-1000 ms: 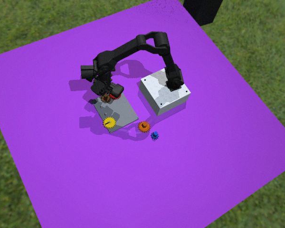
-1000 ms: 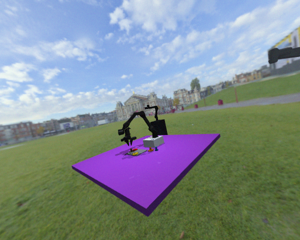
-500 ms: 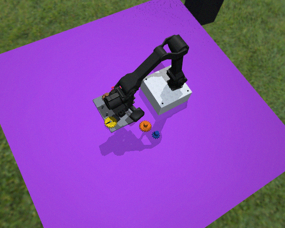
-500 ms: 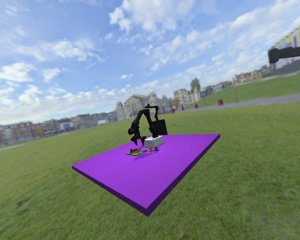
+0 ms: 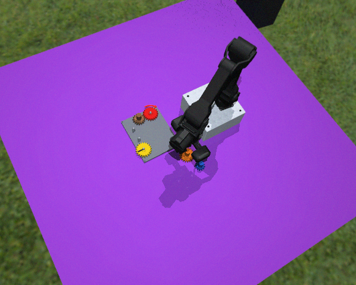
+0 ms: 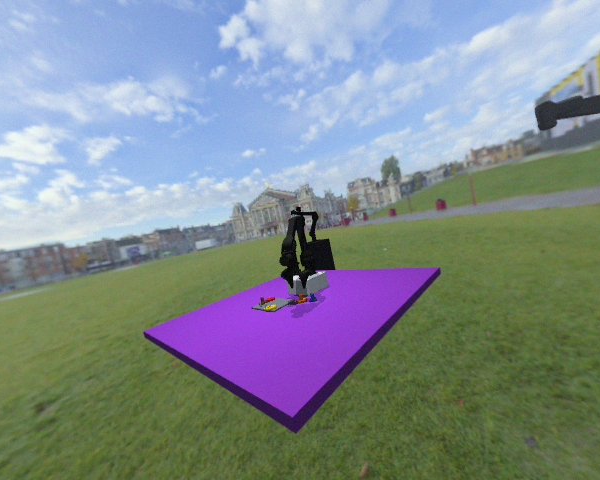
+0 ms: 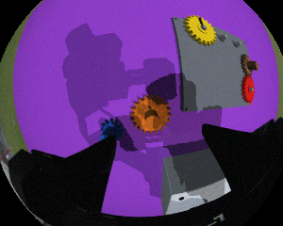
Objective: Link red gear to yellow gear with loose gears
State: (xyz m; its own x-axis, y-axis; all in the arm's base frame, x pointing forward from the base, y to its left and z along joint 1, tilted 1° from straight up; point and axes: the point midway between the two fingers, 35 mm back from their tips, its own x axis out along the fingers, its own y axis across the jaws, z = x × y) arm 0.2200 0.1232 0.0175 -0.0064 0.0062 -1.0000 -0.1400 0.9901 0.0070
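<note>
Right now the orange gear is 6 cm below my gripper tip. The rest, counted from my gripper tip: red gear: 7 cm ahead, 23 cm to the right, 6 cm below; small blue gear: 3 cm behind, 7 cm to the left, 6 cm below; yellow gear: 15 cm ahead, 8 cm to the right, 6 cm below.
</note>
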